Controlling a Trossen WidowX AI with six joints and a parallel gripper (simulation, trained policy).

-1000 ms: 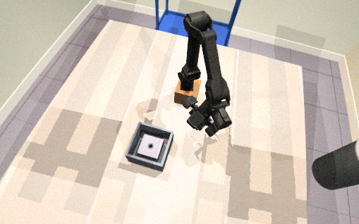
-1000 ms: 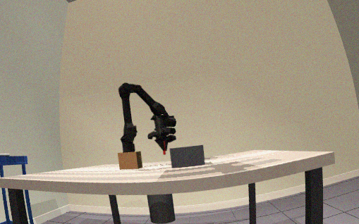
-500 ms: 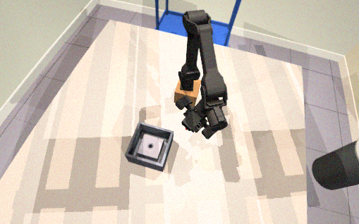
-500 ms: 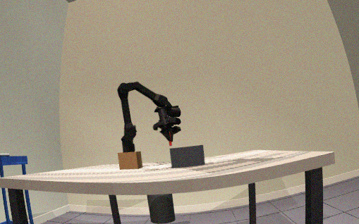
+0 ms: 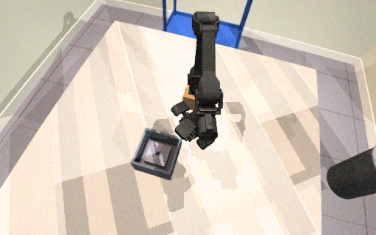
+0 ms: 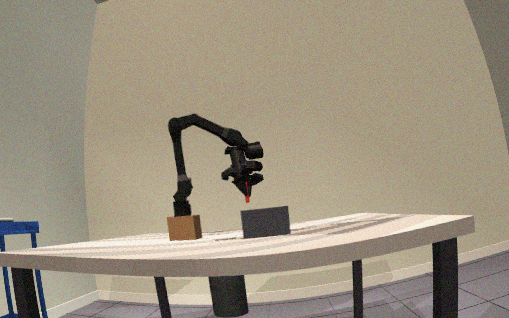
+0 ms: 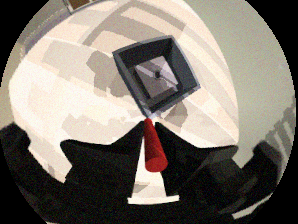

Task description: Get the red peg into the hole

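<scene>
Right now my gripper tip is 11 cm above the plate, 10 cm to the left of it and 5 cm short of it. Round my gripper tip: grey box 13 cm below, 10 cm to the right, 5 cm ahead; red peg 2 cm above, 1 cm to the left.
</scene>
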